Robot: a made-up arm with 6 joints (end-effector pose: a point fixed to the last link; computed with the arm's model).
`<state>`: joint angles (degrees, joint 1 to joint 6).
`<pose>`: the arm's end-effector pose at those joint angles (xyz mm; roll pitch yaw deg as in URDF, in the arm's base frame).
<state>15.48 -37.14 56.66 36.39 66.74 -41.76</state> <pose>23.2 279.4 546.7 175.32 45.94 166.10</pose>
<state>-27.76 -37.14 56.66 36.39 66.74 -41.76</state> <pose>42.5 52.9 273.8 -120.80 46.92 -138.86</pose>
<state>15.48 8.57 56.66 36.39 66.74 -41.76</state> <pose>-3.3 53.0 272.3 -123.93 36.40 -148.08</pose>
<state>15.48 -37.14 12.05 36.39 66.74 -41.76</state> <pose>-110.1 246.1 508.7 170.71 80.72 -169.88</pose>
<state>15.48 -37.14 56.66 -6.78 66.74 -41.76</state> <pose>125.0 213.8 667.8 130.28 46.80 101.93</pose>
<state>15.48 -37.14 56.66 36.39 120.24 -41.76</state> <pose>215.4 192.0 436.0 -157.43 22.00 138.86</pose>
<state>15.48 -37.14 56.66 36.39 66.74 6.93</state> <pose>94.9 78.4 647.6 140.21 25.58 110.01</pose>
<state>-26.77 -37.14 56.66 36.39 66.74 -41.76</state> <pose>41.3 60.0 277.9 -122.09 47.35 -139.95</pose>
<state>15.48 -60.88 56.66 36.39 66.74 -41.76</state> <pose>37.2 294.9 734.4 146.20 36.50 144.88</pose>
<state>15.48 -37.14 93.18 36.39 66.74 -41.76</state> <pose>133.8 256.8 513.7 -171.38 19.52 150.56</pose>
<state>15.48 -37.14 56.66 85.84 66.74 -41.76</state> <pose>-147.1 224.4 469.7 -162.80 16.11 -146.61</pose>
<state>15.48 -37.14 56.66 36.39 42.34 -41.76</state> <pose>-86.7 261.2 557.8 164.67 59.70 176.74</pose>
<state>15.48 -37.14 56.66 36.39 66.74 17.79</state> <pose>92.2 24.4 652.1 136.91 18.37 101.23</pose>
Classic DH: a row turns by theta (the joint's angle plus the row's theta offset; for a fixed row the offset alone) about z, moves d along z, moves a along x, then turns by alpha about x. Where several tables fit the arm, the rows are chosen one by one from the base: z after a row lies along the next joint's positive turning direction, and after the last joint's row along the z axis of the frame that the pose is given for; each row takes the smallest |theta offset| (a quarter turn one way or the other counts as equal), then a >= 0, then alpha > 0; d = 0 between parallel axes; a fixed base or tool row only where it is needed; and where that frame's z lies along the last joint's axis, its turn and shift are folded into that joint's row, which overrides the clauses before.
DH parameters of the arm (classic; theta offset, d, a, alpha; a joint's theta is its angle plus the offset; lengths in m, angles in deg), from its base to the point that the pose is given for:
base (fixed): -75.24 0.7063 0.1955 -98.13
joint 1: 61.76 0.1188 0.0223 -163.19
joint 2: 60.7 0.1335 0.02 90
joint 3: 0 0.22 0.01 -90
joint 4: -21.27 -0.0194 0.0135 98.08
joint 5: 86.87 0.1423 -0.041 -68.96
joint 6: 33.43 0 0.2864 0
tool (fixed): -114.78 -0.0985 0 0

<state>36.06 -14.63 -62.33 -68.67 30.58 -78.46</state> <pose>-344.5 84.9 545.6 10.76 -12.96 73.89</pose>
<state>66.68 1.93 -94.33 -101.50 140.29 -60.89</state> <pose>16.5 -192.3 848.0 54.40 20.15 -156.43</pose>
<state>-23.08 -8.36 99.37 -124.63 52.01 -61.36</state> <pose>144.8 -22.3 666.3 47.61 -12.45 -30.52</pose>
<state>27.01 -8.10 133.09 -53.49 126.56 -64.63</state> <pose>175.3 -337.3 477.6 -169.77 38.62 36.35</pose>
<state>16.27 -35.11 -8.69 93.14 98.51 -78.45</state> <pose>-51.7 24.7 161.0 -97.93 -0.04 -95.67</pose>
